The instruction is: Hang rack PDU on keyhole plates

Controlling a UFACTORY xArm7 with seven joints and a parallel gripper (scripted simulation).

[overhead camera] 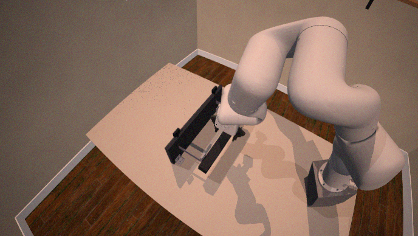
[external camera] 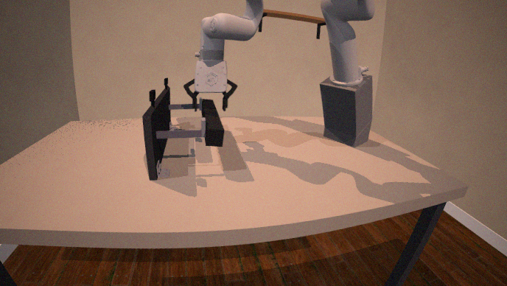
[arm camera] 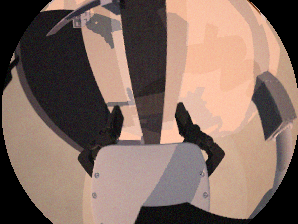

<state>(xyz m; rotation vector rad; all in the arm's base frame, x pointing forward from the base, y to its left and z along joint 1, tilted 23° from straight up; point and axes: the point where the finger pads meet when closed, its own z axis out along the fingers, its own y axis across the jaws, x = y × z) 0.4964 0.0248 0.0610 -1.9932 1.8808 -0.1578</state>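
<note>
Right now the rack PDU is 30 mm below my hand and 20 mm ahead of it. Round my hand: black upright panel (160 mm ahead, 50 mm below, 20 mm to the left).
</note>
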